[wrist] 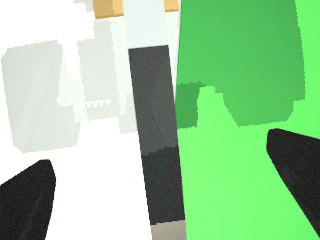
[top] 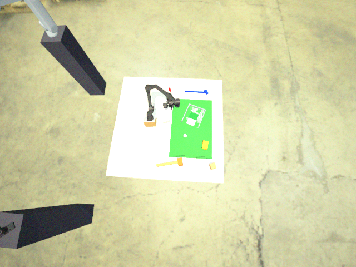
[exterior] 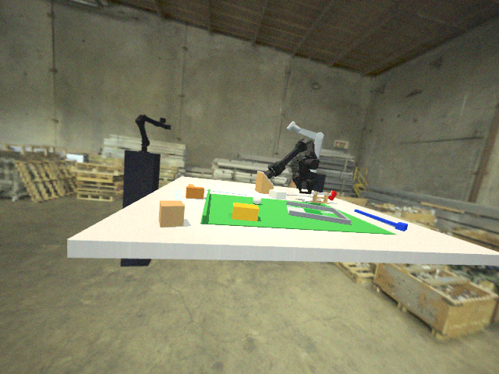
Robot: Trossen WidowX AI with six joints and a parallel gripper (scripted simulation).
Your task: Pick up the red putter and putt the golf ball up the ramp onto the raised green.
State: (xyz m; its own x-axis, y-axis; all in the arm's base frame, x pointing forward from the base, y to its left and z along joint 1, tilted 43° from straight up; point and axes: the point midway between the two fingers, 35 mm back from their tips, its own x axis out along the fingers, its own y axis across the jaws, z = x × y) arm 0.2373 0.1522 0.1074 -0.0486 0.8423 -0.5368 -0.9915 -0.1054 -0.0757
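Now: gripper tip 20 mm past the wooden frame, 130 mm to the right of it and 20 mm above it. From my gripper tip the other things lie so: blue putter 320 mm ahead, 230 mm to the left, 40 mm below; white golf ball 160 mm ahead, 360 mm to the right, 30 mm below; green mat 240 mm ahead, 240 mm to the right, 60 mm below.
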